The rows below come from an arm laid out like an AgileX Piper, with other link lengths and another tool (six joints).
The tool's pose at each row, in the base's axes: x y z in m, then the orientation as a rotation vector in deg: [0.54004 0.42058 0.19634 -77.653 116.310 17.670]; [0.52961 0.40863 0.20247 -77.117 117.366 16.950]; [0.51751 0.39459 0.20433 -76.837 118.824 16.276]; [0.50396 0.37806 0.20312 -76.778 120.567 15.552]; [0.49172 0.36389 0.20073 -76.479 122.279 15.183]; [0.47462 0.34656 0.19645 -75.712 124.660 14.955]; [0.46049 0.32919 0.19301 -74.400 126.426 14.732]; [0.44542 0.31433 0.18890 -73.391 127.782 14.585]
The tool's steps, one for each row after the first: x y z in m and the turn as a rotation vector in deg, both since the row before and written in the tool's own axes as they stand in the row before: [0.00725 0.00307 -0.01507 0.459 0.809 0.600]; [0.01215 0.00411 -0.01351 0.197 1.217 0.657]; [0.01661 0.00455 -0.01272 0.042 1.549 0.649]; [0.01556 0.00448 -0.00970 -0.083 1.316 0.851]; [0.02084 0.00725 -0.01115 -0.163 1.605 1.436]; [0.01985 0.00407 -0.01014 0.214 0.910 1.467]; [0.01896 0.00568 -0.00855 0.139 0.703 1.127]
